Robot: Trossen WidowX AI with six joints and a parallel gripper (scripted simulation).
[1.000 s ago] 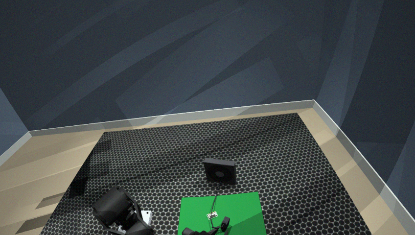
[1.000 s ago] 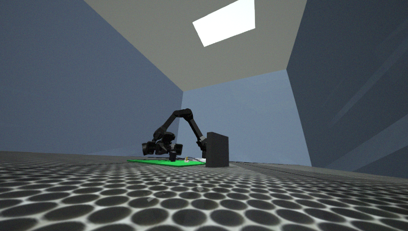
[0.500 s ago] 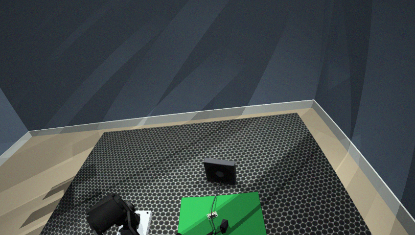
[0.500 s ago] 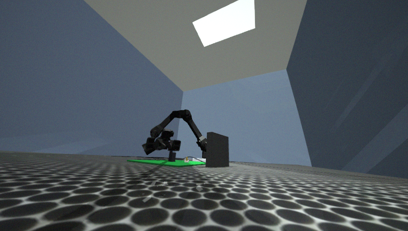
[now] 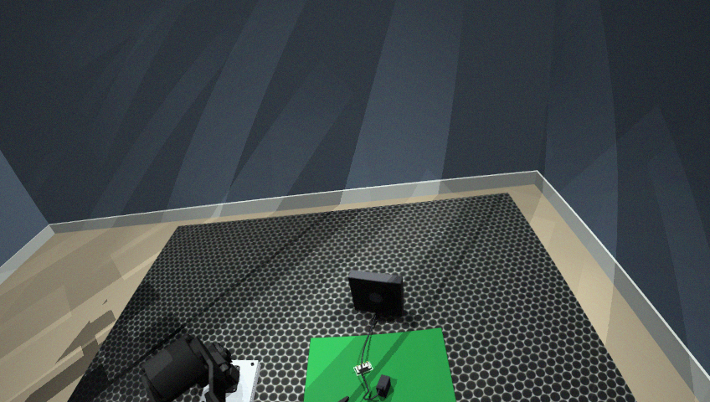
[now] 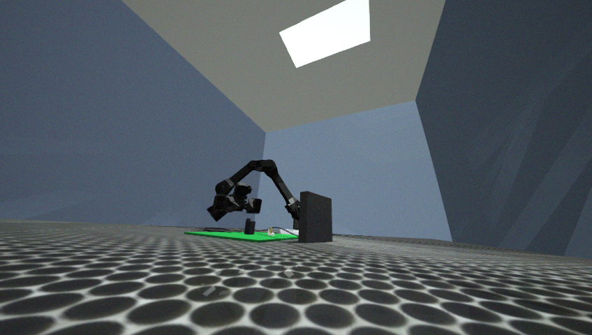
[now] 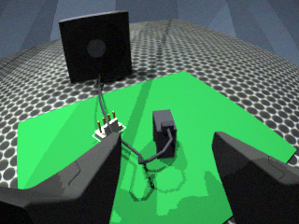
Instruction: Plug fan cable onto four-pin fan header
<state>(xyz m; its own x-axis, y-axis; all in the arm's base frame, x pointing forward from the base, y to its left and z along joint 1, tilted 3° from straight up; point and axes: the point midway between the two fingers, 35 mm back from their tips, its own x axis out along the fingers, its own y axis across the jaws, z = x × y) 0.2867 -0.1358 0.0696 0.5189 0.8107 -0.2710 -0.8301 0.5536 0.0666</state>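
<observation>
My gripper tip is 60 mm to the right of the fan cable plug, 60 mm above it and 40 mm short of it. Round my gripper tip: black fan: 260 mm to the left, 60 mm ahead, 30 mm below; then green board: 100 mm below, 80 mm to the left, 30 mm ahead.
</observation>
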